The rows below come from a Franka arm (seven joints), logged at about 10 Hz.
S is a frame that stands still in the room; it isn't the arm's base.
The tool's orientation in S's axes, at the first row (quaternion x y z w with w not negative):
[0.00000 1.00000 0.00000 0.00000]
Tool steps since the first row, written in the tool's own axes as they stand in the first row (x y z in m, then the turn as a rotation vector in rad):
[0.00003 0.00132 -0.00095 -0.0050 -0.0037 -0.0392]
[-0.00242 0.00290 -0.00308 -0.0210 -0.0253 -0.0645]
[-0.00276 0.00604 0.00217 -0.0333 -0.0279 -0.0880]
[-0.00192 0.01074 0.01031 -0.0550 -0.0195 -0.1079]
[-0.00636 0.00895 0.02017 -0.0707 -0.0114 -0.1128]
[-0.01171 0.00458 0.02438 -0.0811 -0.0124 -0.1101]
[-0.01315 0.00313 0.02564 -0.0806 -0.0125 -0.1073]
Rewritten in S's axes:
[-0.00003 0.00132 0.00095 0.0050 -0.0037 0.0392]
[0.00242 0.00290 0.00308 0.0210 -0.0253 0.0645]
[0.00276 0.00604 -0.00217 0.0333 -0.0279 0.0880]
[0.00192 0.01074 -0.01031 0.0550 -0.0195 0.1079]
[0.00636 0.00895 -0.02017 0.0707 -0.0114 0.1128]
[0.01171 0.00458 -0.02438 0.0811 -0.0124 0.1101]
[0.01315 0.00313 -0.02564 0.0806 -0.0125 0.1073]

